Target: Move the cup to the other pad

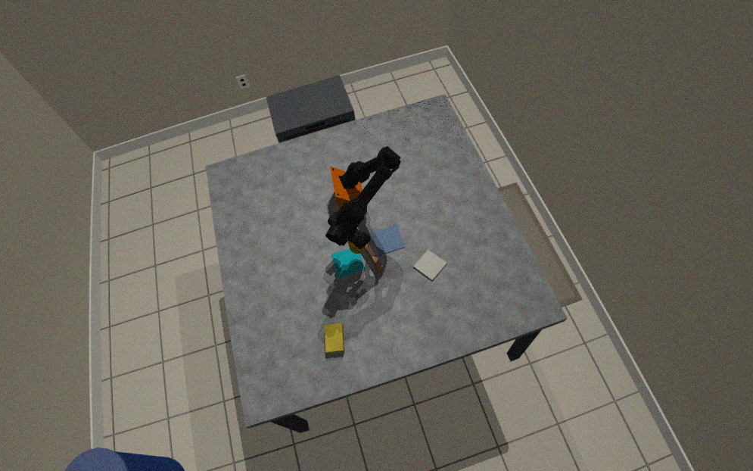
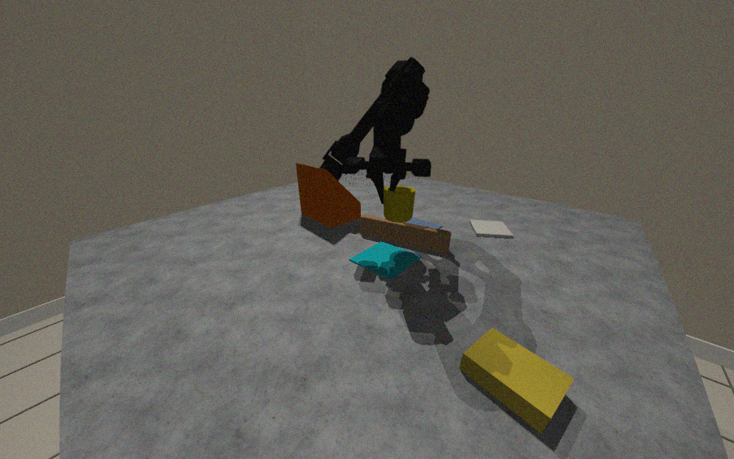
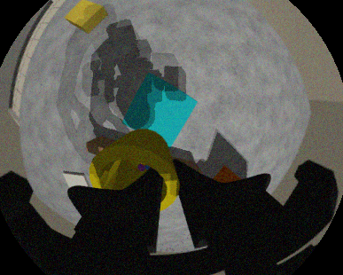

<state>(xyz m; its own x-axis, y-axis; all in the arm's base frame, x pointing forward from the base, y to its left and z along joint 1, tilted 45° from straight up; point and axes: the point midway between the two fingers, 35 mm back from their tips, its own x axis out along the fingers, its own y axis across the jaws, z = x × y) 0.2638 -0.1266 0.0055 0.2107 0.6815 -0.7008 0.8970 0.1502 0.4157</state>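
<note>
My gripper tip is 30 mm short of the cyan pad, 50 mm to the left of it and 120 mm above it. From my gripper tip the other things lie so: pale blue pad: 10 mm ahead, 150 mm to the left, 120 mm below; then olive-yellow cup: 20 mm ahead, 10 mm to the left; then low wooden bar: 20 mm ahead, 50 mm to the left, 100 mm below.
</note>
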